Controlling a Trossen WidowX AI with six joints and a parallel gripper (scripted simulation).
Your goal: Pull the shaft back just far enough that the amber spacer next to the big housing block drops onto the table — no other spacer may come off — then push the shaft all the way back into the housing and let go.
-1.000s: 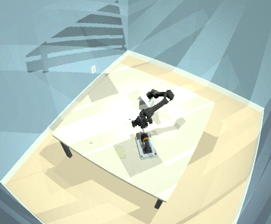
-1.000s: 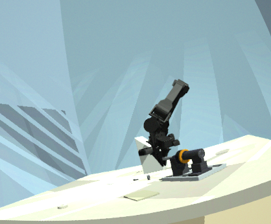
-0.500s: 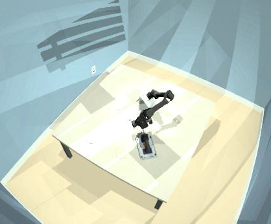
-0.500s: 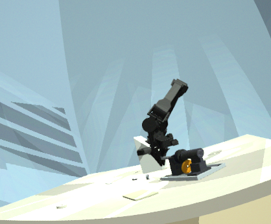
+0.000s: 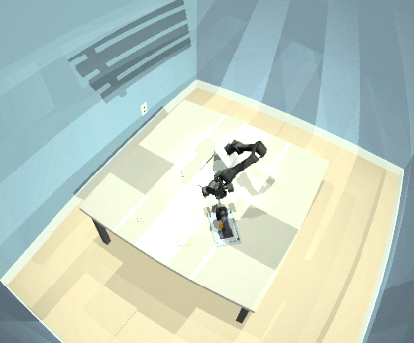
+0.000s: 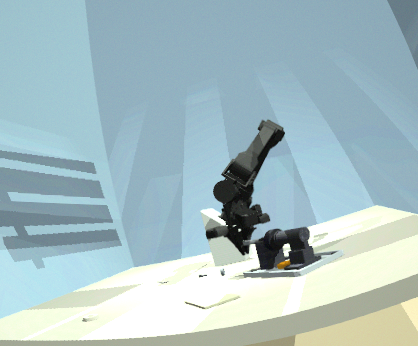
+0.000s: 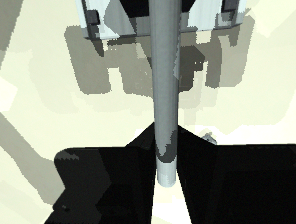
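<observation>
My gripper tip is 50 mm to the right of the grey shaft, 50 mm short of it and 30 mm below it. From my gripper tip the other things lie so: flat pale patch 320 mm ahead, 40 mm below, 20 mm to the right; amber spacer 130 mm to the left, 130 mm ahead, 30 mm below.
</observation>
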